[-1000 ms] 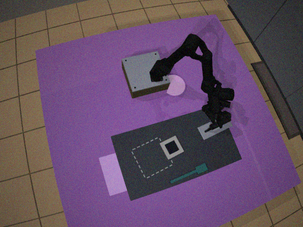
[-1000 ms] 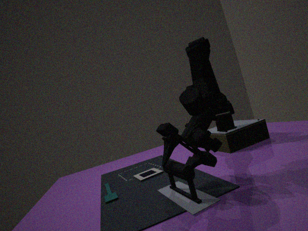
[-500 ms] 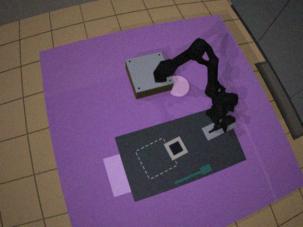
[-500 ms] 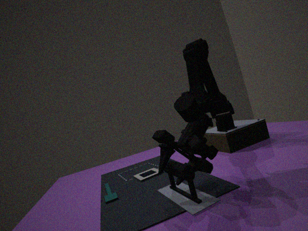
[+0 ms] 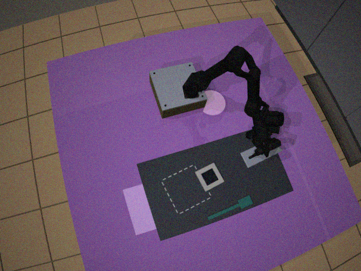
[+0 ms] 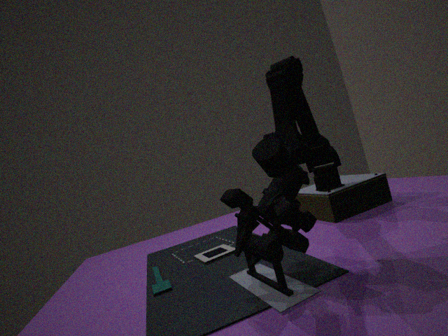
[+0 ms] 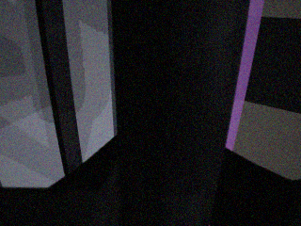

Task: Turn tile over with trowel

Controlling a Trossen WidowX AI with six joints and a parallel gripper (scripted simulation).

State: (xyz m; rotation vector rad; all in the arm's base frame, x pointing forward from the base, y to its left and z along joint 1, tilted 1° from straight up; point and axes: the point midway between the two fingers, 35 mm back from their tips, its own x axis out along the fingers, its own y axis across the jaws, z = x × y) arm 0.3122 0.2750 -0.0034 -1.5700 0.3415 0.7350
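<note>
The dark mat is 220 mm to the right of my gripper tip, 70 mm below it and 60 mm ahead of it. Round my gripper tip: teal t-shaped tool 190 mm ahead, 180 mm to the right, 40 mm below; tile 260 mm to the right, 40 mm below, 40 mm ahead.
</note>
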